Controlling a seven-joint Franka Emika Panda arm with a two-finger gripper.
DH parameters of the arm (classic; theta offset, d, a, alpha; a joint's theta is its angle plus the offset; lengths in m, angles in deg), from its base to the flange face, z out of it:
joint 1: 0 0.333 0 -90
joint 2: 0 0 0 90
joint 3: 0 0.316 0.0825 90
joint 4: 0 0 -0.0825 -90
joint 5: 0 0.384 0 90
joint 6: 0 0 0.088 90
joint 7: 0 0.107 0 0
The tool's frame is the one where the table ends.
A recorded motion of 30 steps. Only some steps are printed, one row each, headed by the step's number.
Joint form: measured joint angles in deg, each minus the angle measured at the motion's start. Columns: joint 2, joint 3, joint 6, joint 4, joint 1, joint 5, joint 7.
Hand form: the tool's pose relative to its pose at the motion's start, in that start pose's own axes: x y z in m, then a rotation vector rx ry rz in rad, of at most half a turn. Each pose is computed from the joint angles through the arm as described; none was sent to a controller.
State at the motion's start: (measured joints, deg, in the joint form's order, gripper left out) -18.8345 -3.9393 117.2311 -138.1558 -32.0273 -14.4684 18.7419
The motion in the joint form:
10: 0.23 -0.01 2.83 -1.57 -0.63 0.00 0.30
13: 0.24 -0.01 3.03 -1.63 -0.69 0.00 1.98
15: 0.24 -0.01 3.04 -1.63 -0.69 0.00 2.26
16: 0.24 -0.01 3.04 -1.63 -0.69 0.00 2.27
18: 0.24 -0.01 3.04 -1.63 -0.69 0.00 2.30
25: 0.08 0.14 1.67 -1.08 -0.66 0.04 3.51
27: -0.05 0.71 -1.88 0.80 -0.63 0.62 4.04
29: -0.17 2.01 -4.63 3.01 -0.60 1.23 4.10
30: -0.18 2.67 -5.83 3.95 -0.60 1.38 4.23
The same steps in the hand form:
10: -0.0004 0.0010 0.0107 0.0092 0.0146 0.0094
13: -0.0002 0.0013 0.0110 0.0103 0.0164 0.0395
15: -0.0002 0.0013 0.0110 0.0104 0.0165 0.0444
16: -0.0002 0.0013 0.0110 0.0104 0.0165 0.0445
18: -0.0002 0.0013 0.0110 0.0104 0.0165 0.0451
25: -0.0007 0.0016 0.0073 0.0050 0.0063 0.0662
27: -0.0006 0.0008 -0.0042 -0.0027 -0.0188 0.0780
29: 0.0005 -0.0059 -0.0209 -0.0070 -0.0222 0.0709
30: 0.0006 -0.0095 -0.0278 -0.0113 -0.0237 0.0672

